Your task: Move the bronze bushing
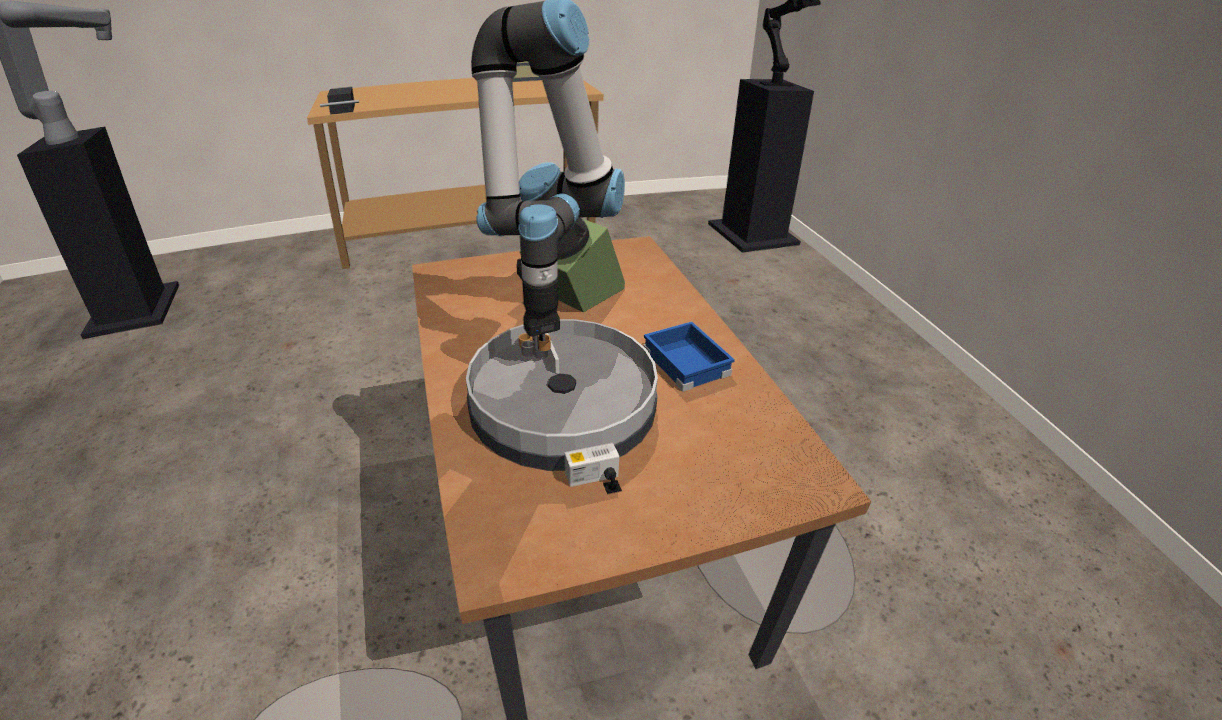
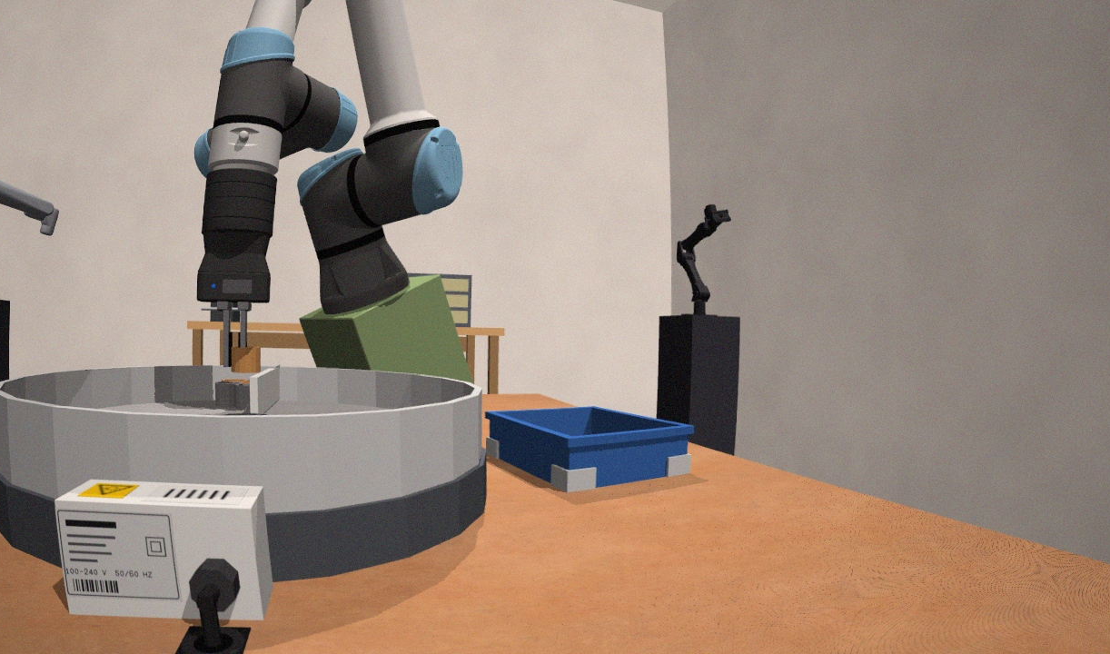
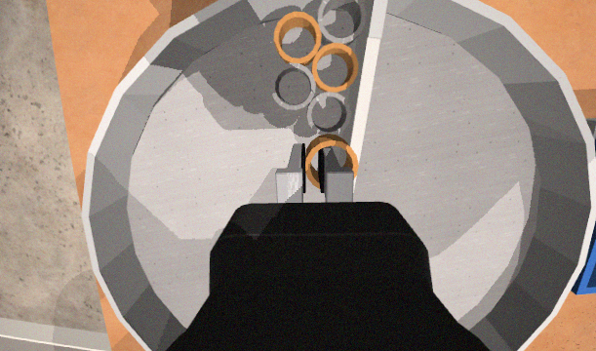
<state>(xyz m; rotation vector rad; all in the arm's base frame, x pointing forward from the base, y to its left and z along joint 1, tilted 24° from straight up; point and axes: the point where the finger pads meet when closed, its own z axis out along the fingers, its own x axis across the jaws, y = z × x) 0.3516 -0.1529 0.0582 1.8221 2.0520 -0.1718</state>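
My gripper is now 370 mm to the right of the blue crate, 90 mm above it and 50 mm short of it. Also, from my hand: grey turntable 100 mm ahead, 60 mm below, 30 mm to the left.
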